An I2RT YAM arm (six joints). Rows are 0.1 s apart.
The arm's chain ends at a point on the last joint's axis. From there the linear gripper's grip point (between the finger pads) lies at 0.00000 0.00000 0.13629 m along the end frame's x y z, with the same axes.
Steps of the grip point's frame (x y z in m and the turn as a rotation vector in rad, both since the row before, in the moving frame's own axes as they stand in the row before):
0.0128, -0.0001, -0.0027, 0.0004, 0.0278, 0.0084
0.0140, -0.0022, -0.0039, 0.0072, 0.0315, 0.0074
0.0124, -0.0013, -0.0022, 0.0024, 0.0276, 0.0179
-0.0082, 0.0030, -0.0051, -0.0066, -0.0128, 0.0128
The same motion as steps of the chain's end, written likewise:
0.0090, -0.0001, -0.0026, 0.0004, 0.0278, 0.0084
0.0097, -0.0012, -0.0038, 0.0072, 0.0315, 0.0074
0.0086, -0.0010, -0.0021, 0.0024, 0.0276, 0.0179
-0.0064, 0.0021, -0.0051, -0.0066, -0.0128, 0.0128

